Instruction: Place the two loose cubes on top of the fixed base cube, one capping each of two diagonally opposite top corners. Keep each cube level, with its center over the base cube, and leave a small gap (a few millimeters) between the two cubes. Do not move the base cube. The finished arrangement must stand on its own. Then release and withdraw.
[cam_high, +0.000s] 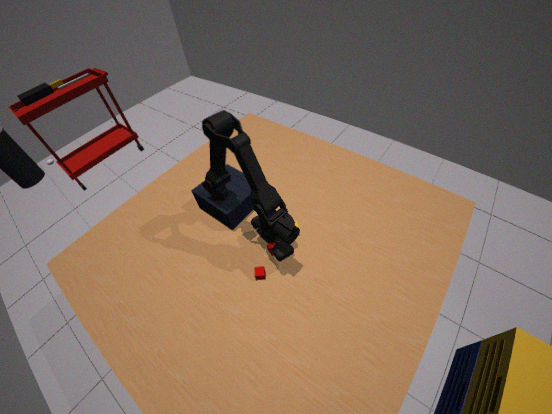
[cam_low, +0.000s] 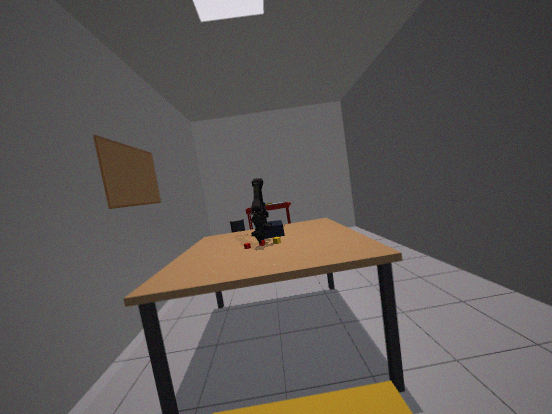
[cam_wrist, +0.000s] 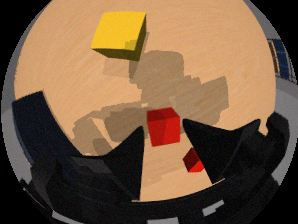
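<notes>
Right now my gripper tip is 110 mm to the right of the yellow base cube and 20 mm short of it. The rest, counted from my gripper tip: red cube (110 mm to the right, 10 mm ahead).
</notes>
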